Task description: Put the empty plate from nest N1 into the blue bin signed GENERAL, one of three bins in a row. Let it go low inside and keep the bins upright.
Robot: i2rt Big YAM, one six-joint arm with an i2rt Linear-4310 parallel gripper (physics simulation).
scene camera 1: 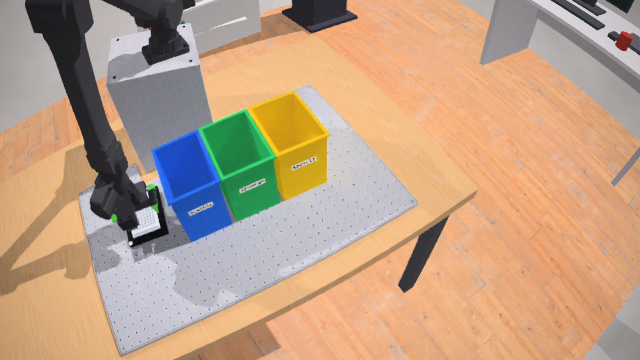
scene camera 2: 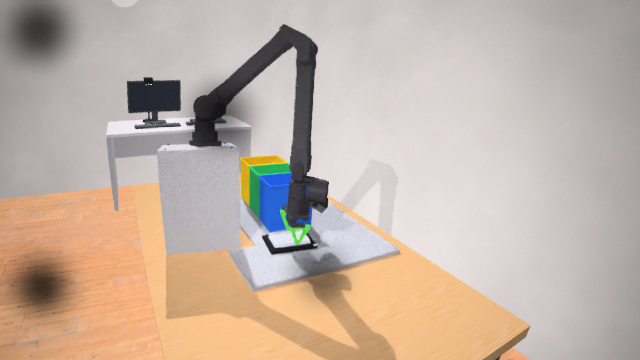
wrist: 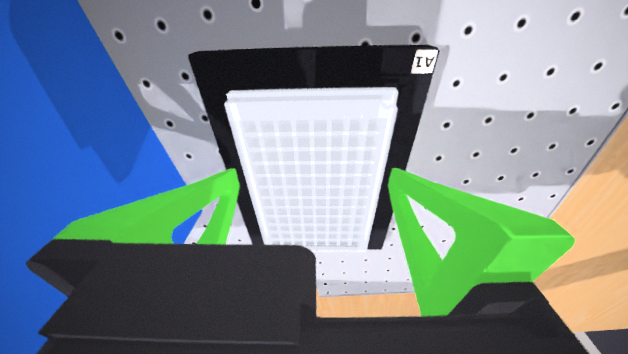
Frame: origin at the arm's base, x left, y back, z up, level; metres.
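Where they show: gripper, between the fingertips: (scene camera 1: 142,216) (scene camera 2: 293,237) (wrist: 313,176); arm's base, origin of its link: (scene camera 1: 165,51) (scene camera 2: 205,145).
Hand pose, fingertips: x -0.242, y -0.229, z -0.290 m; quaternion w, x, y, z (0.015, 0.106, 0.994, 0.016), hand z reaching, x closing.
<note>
Each offset is from my fingertips to the top centre of the thing. Level surfaces: height alone.
The white gridded plate @[dx +0.003, dy +0.014, dz +0.004 m] (scene camera 1: 146,223) (wrist: 315,165) (scene camera 2: 282,240) lies flat in the black nest @[dx +0.003, dy +0.014, dz -0.008 m] (scene camera 1: 162,231) (wrist: 300,69) (scene camera 2: 280,250), whose corner tag reads A1 in the wrist view. My gripper (wrist: 313,176) is open, its green fingertips on either side of the plate with a gap at each long side. In the scene camera 1 view the arm hides part of the plate and nest. The blue bin @[dx +0.160, dy -0.056, dz +0.158 m] (scene camera 1: 205,215) (scene camera 2: 274,207) stands upright right beside the nest; its sign is blurred. A blue wall of the bin (wrist: 50,150) fills the left of the wrist view.
The green bin @[dx +0.291, dy -0.070, dz +0.158 m] (scene camera 1: 255,195) (scene camera 2: 255,192) and the yellow bin @[dx +0.423, dy -0.085, dz +0.158 m] (scene camera 1: 304,177) (scene camera 2: 245,180) stand upright in a row beyond the blue one. All are on the grey perforated board @[dz -0.022 m] (scene camera 1: 280,245) (scene camera 2: 350,250). The grey pedestal (scene camera 1: 160,105) (scene camera 2: 200,200) bearing the arm stands behind the bins and nest.
</note>
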